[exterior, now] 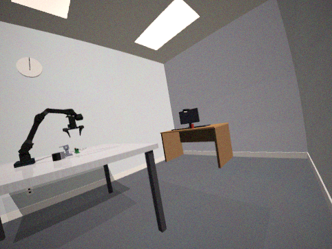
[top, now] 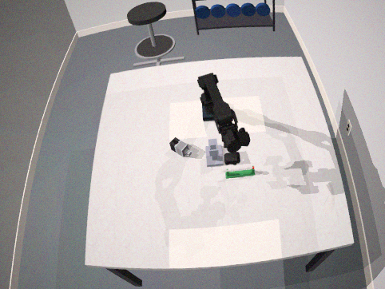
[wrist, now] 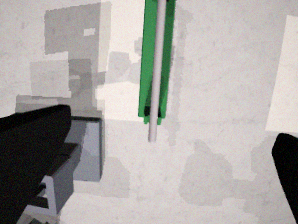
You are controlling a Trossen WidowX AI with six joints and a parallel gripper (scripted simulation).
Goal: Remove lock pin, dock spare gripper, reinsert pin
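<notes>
The spare gripper is 200 mm behind my gripper tip, 220 mm to the right of it and 140 mm below it. Also, from my gripper tip: green cradle (30 mm to the left, 140 mm below); then mount (120 mm behind, 70 mm to the right, 120 mm below).
</notes>
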